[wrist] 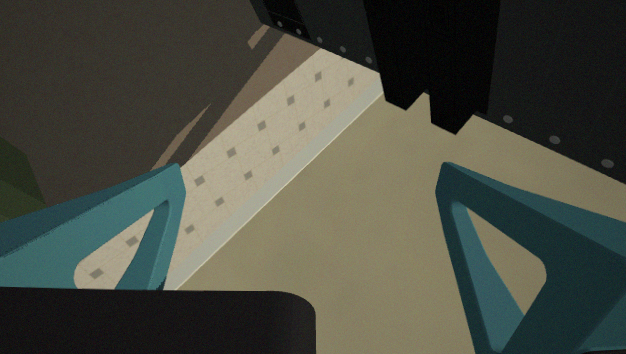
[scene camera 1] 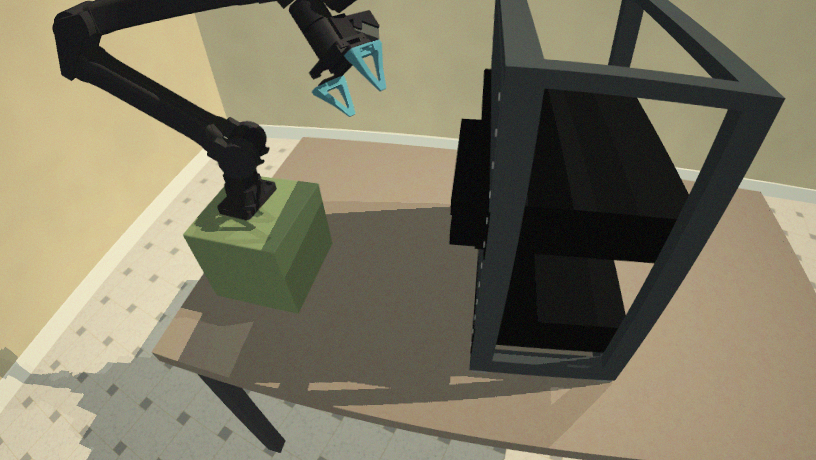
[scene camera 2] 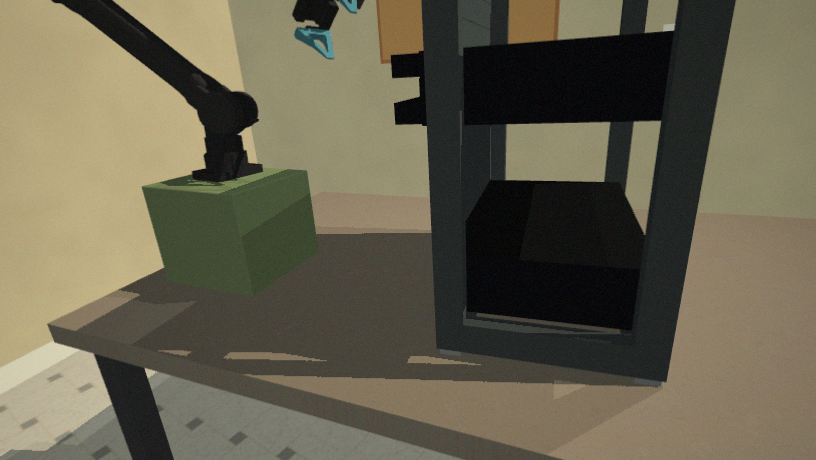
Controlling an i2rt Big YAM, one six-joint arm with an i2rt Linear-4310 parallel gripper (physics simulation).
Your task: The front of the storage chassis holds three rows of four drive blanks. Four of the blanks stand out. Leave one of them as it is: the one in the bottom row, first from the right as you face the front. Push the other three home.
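Frame: origin at the arm's base, x ahead, y left, z up, level; centimetres.
Seen in the pictures: gripper, fingertip midpoint: (wrist: 310, 177) (scene camera 1: 367, 103) (scene camera 2: 341, 36); arm's base, link origin: (scene camera 1: 248, 200) (scene camera 2: 229, 175).
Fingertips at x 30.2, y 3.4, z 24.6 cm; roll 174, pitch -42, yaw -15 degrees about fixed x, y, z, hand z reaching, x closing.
Note:
Offsets run from my fingertips to a thing's middle. "spot": to the spot under its first point. Level surfaces: height alone.
The storage chassis (scene camera 1: 605, 171) (scene camera 2: 565, 80) is the upper black box in the rack. Black drive blanks stand out from its front; in scene camera 2 an upper blank {dx +23.1, dy -9.3, dz -5.4 cm} (scene camera 2: 404, 66) and a lower blank {dx +23.1, dy -9.3, dz -11.1 cm} (scene camera 2: 408, 112) show with a gap between them. In scene camera 1 they merge into one dark block {spot: dx +19.2, dy -10.2, dz -4.1 cm} (scene camera 1: 468, 177). In the wrist view two dark projections (wrist: 402, 60) (wrist: 457, 75) show at the upper right. Separate blanks, rows and columns cannot be told apart. My gripper (scene camera 1: 368, 102) (scene camera 2: 342, 35) (wrist: 310, 177) is open and empty, in the air before the chassis front, apart from the blanks.
The dark grey rack (scene camera 1: 514, 171) (scene camera 2: 445, 200) (wrist: 560, 60) stands on the table {dz -44.6 cm} (scene camera 1: 388, 297) (scene camera 2: 354, 302). A lower black box {spot: dx +40.7, dy -5.3, dz -30.5 cm} (scene camera 1: 577, 297) (scene camera 2: 548, 285) sits in it. The arm's green base block (scene camera 1: 245, 268) (scene camera 2: 200, 240) stands left of the rack.

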